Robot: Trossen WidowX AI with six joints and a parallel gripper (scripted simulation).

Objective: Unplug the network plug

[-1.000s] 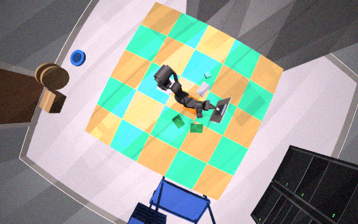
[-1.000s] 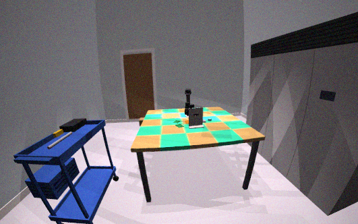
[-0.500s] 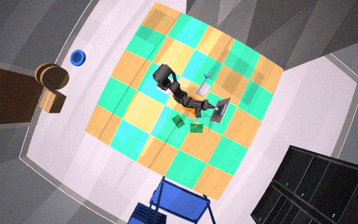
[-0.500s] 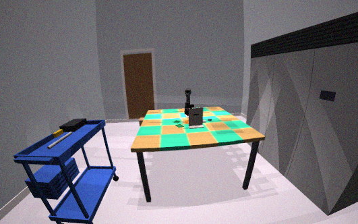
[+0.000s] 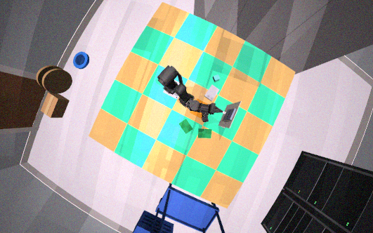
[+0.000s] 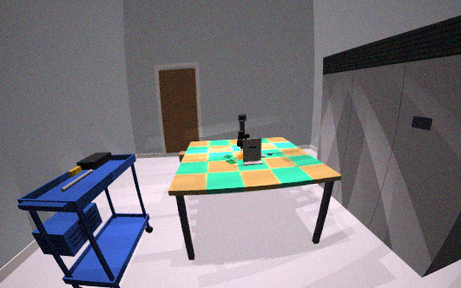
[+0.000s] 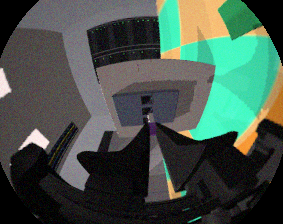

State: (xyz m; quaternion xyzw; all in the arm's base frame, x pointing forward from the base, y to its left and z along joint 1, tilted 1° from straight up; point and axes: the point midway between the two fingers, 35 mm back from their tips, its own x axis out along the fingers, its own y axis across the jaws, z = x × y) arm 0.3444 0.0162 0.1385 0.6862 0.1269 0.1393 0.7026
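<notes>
My gripper tip is 6 cm short of the grey upright panel, 5 cm above it and 1 cm to the right of it. Also, from my gripper tip: network plug (1 cm ahead).
</notes>
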